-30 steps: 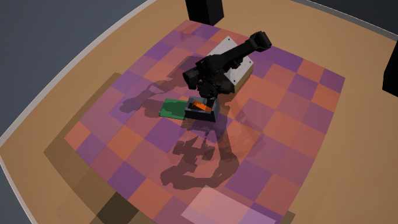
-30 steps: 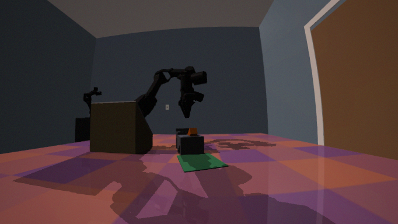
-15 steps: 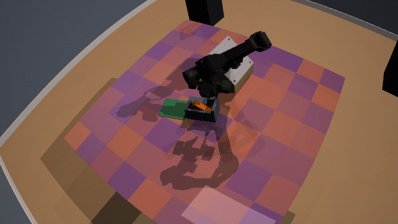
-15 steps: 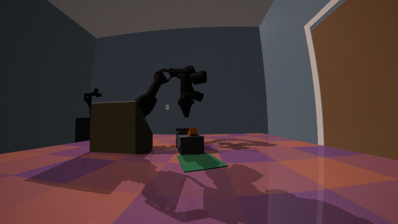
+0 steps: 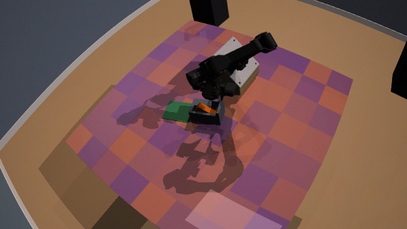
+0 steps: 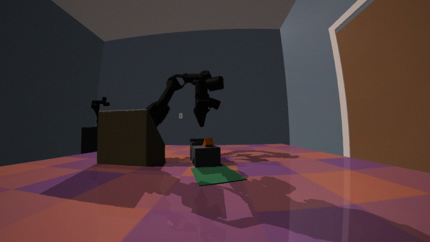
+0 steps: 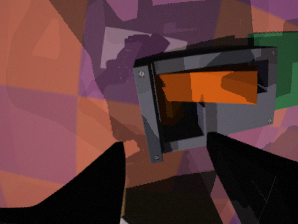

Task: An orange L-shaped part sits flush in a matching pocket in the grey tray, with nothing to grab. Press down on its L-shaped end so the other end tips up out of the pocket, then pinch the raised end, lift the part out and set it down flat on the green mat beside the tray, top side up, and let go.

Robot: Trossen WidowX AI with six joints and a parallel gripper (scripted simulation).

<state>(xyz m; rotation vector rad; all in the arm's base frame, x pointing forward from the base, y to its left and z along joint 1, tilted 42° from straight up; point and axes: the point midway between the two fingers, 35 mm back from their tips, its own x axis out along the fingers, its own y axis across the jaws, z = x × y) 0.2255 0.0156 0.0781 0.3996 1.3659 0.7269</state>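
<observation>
The orange L-shaped part is 100 mm below my gripper tip, 40 mm to the right of it and 10 mm ahead of it. The rest, counted from my gripper tip: green mat 210 mm to the right, 160 mm below, 60 mm ahead.
</observation>
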